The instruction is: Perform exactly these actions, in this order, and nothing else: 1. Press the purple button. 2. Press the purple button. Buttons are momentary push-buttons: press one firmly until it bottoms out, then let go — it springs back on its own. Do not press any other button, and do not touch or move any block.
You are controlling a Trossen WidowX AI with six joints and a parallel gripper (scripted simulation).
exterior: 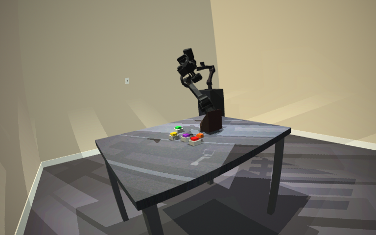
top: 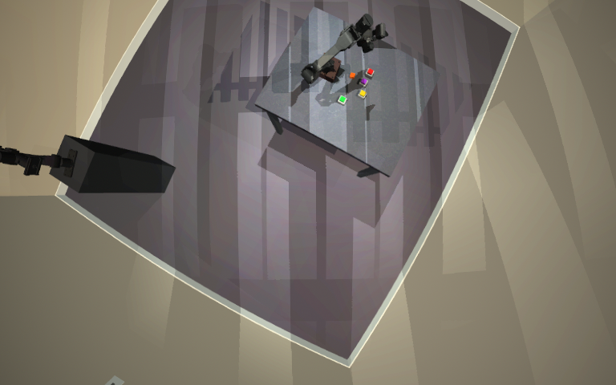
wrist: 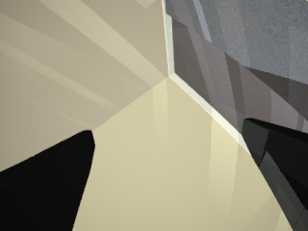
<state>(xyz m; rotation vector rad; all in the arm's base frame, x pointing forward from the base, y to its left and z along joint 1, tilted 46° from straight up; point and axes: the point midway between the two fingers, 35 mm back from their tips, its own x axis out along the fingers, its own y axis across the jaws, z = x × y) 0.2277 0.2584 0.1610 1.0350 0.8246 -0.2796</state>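
Now: the purple button 2 cm ahead of my gripper tip, 4 cm to the right of it and 36 cm below it. Round my gripper tip: small orange block (7 cm behind, 3 cm to the right, 38 cm below); red button (3 cm ahead, 5 cm to the left, 36 cm below); yellow button (5 cm ahead, 13 cm to the right, 36 cm below).
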